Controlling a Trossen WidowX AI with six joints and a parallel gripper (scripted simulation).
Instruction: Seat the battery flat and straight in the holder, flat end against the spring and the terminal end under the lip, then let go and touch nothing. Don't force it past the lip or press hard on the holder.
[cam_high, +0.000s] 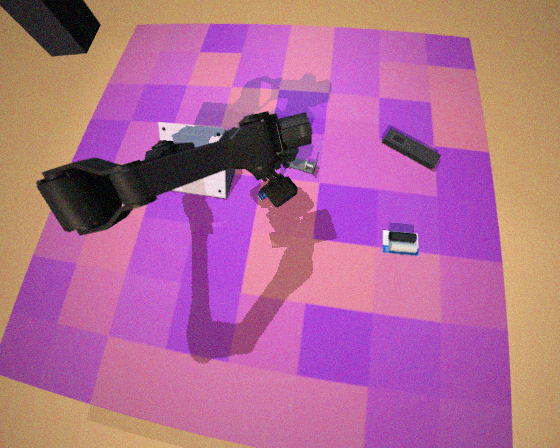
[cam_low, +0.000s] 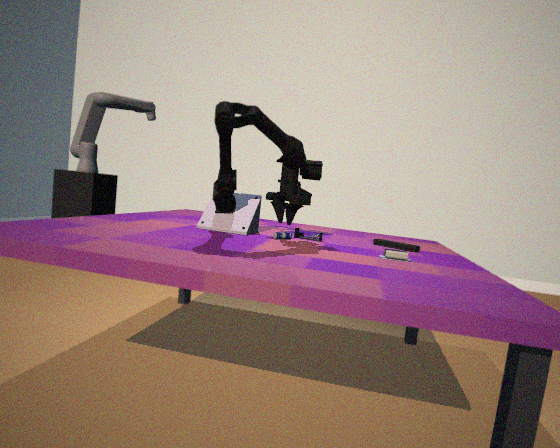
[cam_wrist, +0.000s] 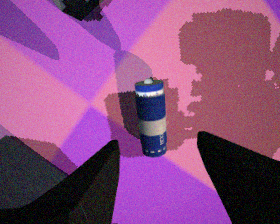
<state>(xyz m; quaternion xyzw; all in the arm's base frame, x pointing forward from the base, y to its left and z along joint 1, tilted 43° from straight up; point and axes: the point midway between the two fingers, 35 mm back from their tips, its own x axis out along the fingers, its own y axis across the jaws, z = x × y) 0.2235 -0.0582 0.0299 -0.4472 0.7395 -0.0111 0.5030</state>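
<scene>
The battery is 40 mm below my gripper tip. Also, from my gripper tip: black bar: 400 mm ahead, 160 mm to the left, 40 mm below.
</scene>
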